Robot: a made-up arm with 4 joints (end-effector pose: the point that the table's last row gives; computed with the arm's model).
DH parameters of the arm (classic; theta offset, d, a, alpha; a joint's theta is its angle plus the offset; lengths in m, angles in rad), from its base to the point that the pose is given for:
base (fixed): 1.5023 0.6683 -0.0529 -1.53
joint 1: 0 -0.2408 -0.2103 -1.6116
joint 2: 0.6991 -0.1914 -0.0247 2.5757
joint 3: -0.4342 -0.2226 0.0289 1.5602
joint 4: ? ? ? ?
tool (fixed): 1.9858 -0.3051 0 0
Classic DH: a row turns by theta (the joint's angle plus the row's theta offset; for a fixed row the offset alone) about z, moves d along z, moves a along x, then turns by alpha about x.
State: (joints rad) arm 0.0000 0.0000 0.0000 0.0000
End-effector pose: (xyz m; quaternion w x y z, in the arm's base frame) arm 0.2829 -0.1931 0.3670 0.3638 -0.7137 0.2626 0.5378
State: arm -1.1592 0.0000 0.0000 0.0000
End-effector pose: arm 0.3086 0.1431 0.4300 0.7159 -0.4128 -0.0716 0.5585
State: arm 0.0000 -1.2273 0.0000 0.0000
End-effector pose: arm 0.1616 -0.1927 0.3670 0.0123 0.7347 0.1963 -0.6492
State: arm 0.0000 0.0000 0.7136 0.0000
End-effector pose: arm 0.1265 -0.3335 0.3574 0.0520 -0.7253 0.1555 0.6687
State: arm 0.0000 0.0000 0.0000 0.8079
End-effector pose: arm 0.3878 -0.1258 0.4259 0.3871 -0.8465 -0.0701 0.3587
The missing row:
joint 4: 0.5051 -0.5748 -0.1071 -2.6692
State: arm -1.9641 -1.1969 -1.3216 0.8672
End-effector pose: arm 0.4352 -0.1531 0.8121 0.9215 0.1134 -0.3526 -0.1167
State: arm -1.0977 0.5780 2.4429 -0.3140
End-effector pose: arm 0.0353 -0.3011 0.0873 0.2051 0.6636 0.2757 -0.6645
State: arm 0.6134 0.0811 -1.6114 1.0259
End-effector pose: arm 0.6431 -0.3703 0.9245 0.4021 -0.8258 0.1479 -0.3666
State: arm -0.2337 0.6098 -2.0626 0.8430
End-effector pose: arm 0.3493 -0.7278 0.5673 0.5920 -0.2856 0.5246 -0.5411
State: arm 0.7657 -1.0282 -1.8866 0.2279
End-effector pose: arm 0.5751 -0.0379 0.5836 0.5612 -0.7515 0.2425 0.2480
